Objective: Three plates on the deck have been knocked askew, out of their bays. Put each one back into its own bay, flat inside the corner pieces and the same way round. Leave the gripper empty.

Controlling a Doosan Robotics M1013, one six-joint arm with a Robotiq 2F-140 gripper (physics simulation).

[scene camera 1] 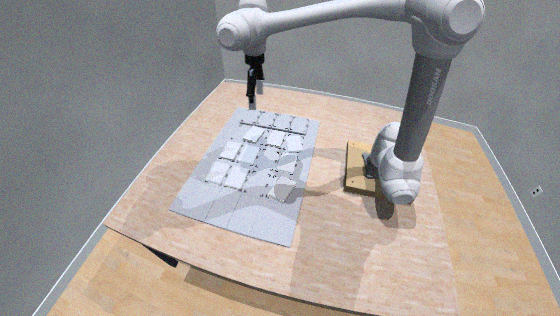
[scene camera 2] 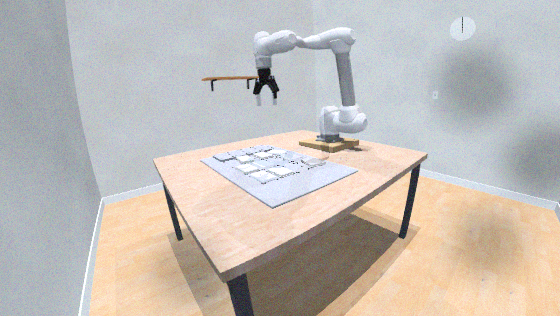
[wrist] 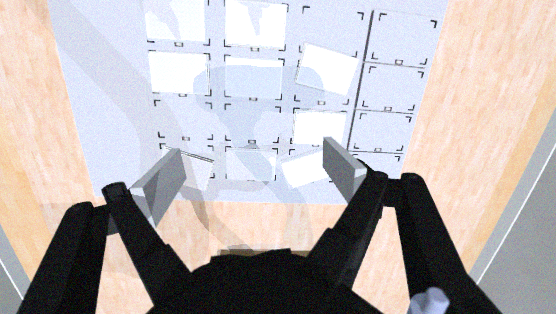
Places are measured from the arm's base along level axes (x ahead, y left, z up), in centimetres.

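Pixels of known places: gripper, fingertip midpoint: (scene camera 1: 256, 101) (scene camera 2: 266, 105) (wrist: 254, 157); arm's base, origin of the base link: (scene camera 2: 329, 140).
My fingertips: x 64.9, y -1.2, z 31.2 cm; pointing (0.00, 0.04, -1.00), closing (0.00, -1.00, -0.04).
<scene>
For each thing: its middle in the pictures, then the offset to it from my fingertips. "pt": a spot on its surface instead. Level surfaces: height alone.
- white plate, body centre: (wrist: 326, 70) (scene camera 1: 254, 134) (scene camera 2: 245, 159) dz -33.2, dx +6.8, dy -15.6 cm
- second plate, body centre: (wrist: 307, 168) (scene camera 1: 294, 144) (scene camera 2: 277, 152) dz -33.4, dx -17.5, dy -11.1 cm
- third plate, body centre: (wrist: 185, 169) (scene camera 1: 282, 188) (scene camera 2: 311, 161) dz -33.2, dx -15.2, dy +20.5 cm
- deck, its level: dz -34.1 cm
- thin dark divider, surface spot: (wrist: 361, 75) pt dz -33.4, dx +5.4, dy -23.9 cm
One white plate (scene camera 1: 254, 133) (wrist: 327, 69) lies turned across its bay beside the long divider. A second plate (scene camera 1: 294, 142) (wrist: 305, 167) lies turned in the same line of bays, at the robot-base end; the right finger partly hides it in the wrist view. A third plate (scene camera 1: 282, 190) (wrist: 200, 170) sits askew at the deck's base-side corner, in shadow; a double line along one edge suggests that it is tipped. The left finger partly hides it in the wrist view. My gripper (scene camera 1: 255, 98) (scene camera 2: 266, 101) (wrist: 254, 157) is open and empty, high above the deck.
Several other plates, such as one plate (wrist: 179, 72) and another (wrist: 320, 127), lie square within corner pieces on the deck (scene camera 1: 260, 227) (scene camera 2: 280, 197) (wrist: 80, 95). A thin dark divider (wrist: 361, 75) runs along one side. The arm's base stands on a wooden block (scene camera 1: 354, 167) (scene camera 2: 320, 146).
</scene>
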